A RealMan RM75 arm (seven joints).
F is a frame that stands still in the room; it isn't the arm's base.
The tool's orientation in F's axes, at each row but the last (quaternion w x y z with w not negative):
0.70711, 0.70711, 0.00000, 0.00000
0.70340, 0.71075, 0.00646, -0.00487
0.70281, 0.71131, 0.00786, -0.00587
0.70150, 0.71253, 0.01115, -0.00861
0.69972, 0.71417, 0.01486, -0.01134
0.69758, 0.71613, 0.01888, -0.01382
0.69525, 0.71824, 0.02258, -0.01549
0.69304, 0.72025, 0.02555, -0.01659
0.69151, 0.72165, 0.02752, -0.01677
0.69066, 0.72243, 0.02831, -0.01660
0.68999, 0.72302, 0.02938, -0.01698
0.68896, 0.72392, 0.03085, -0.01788
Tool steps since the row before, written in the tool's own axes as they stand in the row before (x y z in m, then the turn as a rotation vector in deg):
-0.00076, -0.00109, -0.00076, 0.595, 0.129, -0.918
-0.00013, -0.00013, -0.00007, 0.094, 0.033, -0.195
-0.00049, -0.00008, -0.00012, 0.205, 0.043, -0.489
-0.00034, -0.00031, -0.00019, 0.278, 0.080, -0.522
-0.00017, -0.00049, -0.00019, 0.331, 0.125, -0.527
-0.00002, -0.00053, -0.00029, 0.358, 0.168, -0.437
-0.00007, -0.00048, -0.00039, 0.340, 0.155, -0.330
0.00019, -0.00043, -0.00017, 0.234, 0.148, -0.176
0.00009, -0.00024, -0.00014, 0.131, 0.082, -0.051
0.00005, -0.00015, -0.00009, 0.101, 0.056, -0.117
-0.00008, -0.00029, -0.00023, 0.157, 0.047, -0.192
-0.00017, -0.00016, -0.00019, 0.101, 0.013, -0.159
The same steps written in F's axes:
-0.00076, 0.00076, -0.00109, 0.595, 0.918, 0.129
-0.00013, 0.00007, -0.00013, 0.094, 0.195, 0.034
-0.00049, 0.00012, -0.00007, 0.204, 0.489, 0.045
-0.00035, 0.00019, -0.00030, 0.278, 0.522, 0.080
-0.00019, 0.00020, -0.00048, 0.333, 0.526, 0.123
-0.00005, 0.00030, -0.00052, 0.363, 0.435, 0.163
-0.00010, 0.00040, -0.00046, 0.345, 0.329, 0.147
0.00016, 0.00019, -0.00043, 0.240, 0.173, 0.141
0.00007, 0.00015, -0.00024, 0.135, 0.050, 0.076
0.00004, 0.00010, -0.00015, 0.103, 0.116, 0.055
-0.00010, 0.00024, -0.00027, 0.157, 0.193, 0.046
-0.00018, 0.00019, -0.00014, 0.099, 0.160, 0.014

